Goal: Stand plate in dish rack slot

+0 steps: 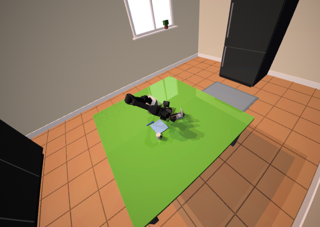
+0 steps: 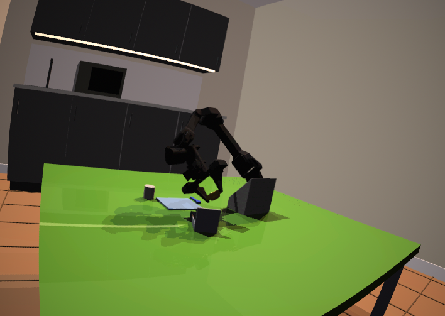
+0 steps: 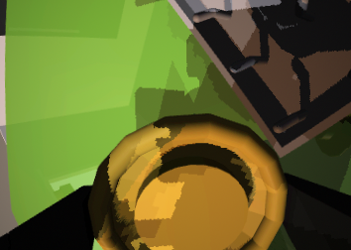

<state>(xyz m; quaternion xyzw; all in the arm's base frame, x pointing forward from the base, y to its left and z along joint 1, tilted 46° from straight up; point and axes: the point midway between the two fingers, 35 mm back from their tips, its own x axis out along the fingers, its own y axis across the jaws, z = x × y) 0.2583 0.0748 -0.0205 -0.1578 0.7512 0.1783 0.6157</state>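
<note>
My gripper tip is now 6 cm short of the grey dish rack, 6 cm above it and 4 cm to the right of it. Round my gripper tip: light blue mat (17 cm to the right, 8 cm below, 6 cm ahead); then blue utensil (21 cm to the right, 8 cm below, 4 cm behind); then orange plate (1 cm to the right, 1 cm above).
</note>
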